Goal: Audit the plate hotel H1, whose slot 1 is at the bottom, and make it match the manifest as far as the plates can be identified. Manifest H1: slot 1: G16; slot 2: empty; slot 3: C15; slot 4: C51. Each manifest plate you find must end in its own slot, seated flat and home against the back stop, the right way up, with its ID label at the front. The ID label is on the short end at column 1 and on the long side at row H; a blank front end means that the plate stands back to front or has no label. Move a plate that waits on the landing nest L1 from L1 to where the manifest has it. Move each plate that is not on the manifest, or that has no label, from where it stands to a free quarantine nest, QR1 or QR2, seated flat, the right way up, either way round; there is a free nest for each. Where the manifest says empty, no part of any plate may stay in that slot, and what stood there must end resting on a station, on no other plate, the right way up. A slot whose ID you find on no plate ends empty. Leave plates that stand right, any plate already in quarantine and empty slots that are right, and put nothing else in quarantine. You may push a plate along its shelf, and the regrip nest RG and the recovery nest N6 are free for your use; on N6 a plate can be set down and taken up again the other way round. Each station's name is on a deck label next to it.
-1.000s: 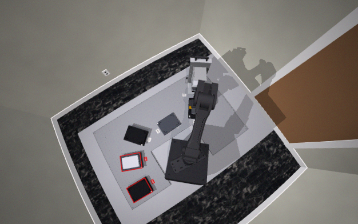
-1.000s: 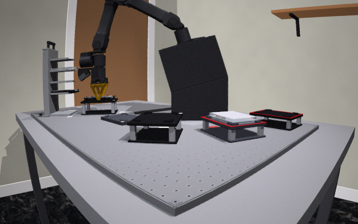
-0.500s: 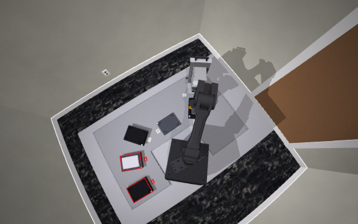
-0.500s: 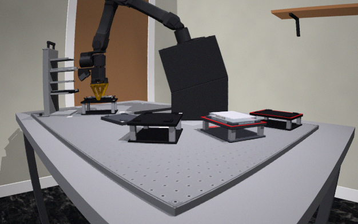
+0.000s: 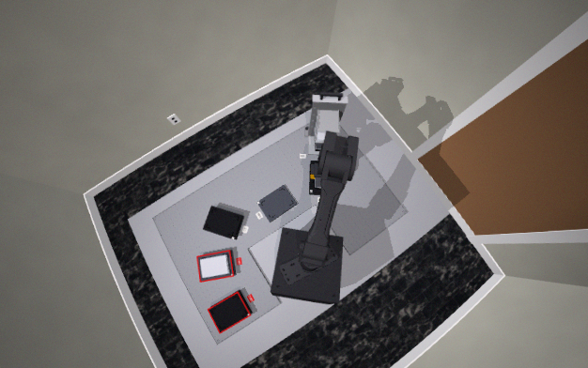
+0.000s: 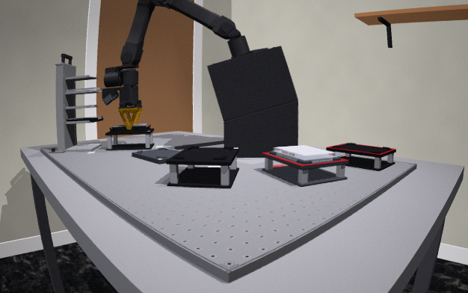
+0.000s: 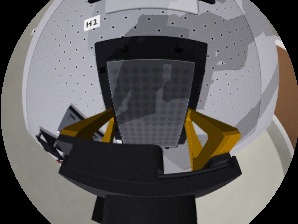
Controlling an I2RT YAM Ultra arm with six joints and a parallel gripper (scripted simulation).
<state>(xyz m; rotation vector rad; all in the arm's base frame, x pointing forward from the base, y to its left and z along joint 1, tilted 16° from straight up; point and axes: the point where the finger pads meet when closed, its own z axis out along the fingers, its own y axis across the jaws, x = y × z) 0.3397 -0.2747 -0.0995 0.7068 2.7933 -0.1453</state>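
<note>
My gripper is now 2 cm above the pinned nest. From my hand the other things lie so: hotel foot: 18 cm ahead, 10 cm to the right, 7 cm below; then H1 deck label: 16 cm ahead, 2 cm to the left, 7 cm below; then grey plate hotel H1: 23 cm ahead, 13 cm to the right, 8 cm above.
</note>
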